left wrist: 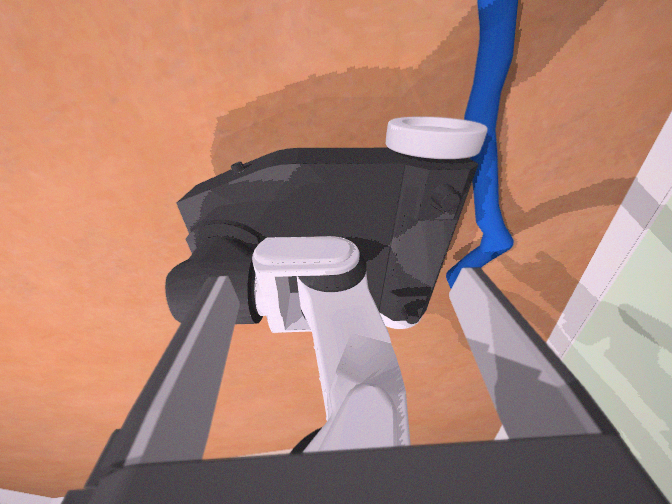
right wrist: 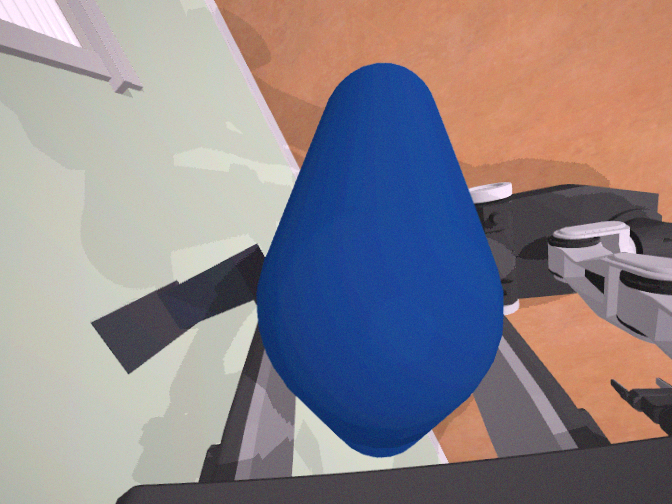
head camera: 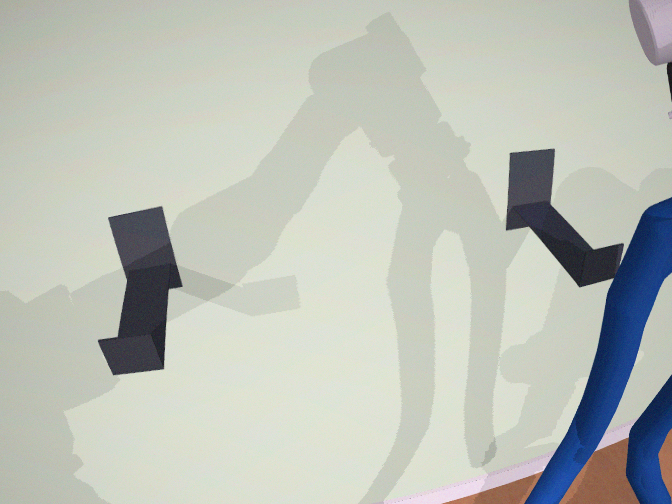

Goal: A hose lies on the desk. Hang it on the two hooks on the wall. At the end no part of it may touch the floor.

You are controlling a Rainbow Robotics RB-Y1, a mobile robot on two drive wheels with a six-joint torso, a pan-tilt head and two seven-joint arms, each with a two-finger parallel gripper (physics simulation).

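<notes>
The blue hose [head camera: 613, 347] hangs in two strands at the right edge of the head view, down to the brown floor. Two dark hooks are on the pale green wall: the left hook [head camera: 142, 292] and the right hook [head camera: 559, 222]; nothing hangs on either. My right gripper [right wrist: 379, 347] is shut on the hose [right wrist: 379, 260], which fills its wrist view; a hook [right wrist: 173, 306] shows to its left. My left gripper [left wrist: 347, 303] is open and empty, pointing down over the robot's base [left wrist: 325, 211]. A strand of hose [left wrist: 488, 135] lies on the floor beside the base.
A white skirting board [head camera: 510, 471] runs along the foot of the wall. A window frame [right wrist: 59, 43] shows at the top left of the right wrist view. My left arm [right wrist: 607, 265] shows at the right of that view.
</notes>
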